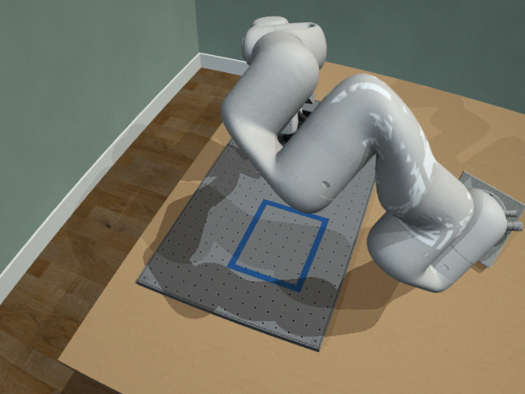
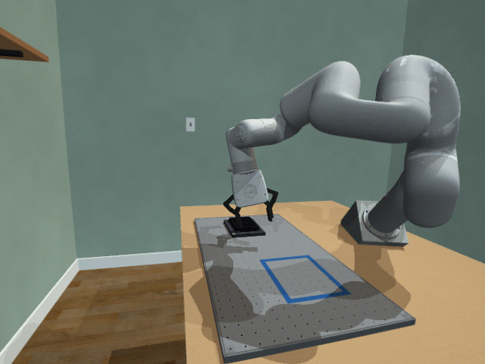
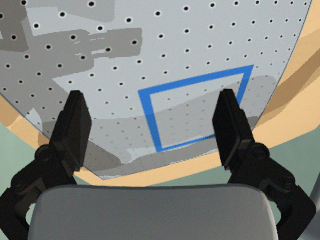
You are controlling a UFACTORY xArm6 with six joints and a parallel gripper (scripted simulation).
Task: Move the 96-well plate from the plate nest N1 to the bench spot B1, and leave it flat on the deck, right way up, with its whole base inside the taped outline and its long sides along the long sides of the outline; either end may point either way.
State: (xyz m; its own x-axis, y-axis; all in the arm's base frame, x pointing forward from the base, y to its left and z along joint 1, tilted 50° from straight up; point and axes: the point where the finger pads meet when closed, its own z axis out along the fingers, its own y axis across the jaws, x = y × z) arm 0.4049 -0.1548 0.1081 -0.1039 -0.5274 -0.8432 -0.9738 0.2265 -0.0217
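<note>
My hand is 10 mm past the black 96-well plate, 170 mm to the left of it and 70 mm above it. Round my hand: dark plate nest N1 (10 mm behind, 170 mm to the right, 80 mm below).
</note>
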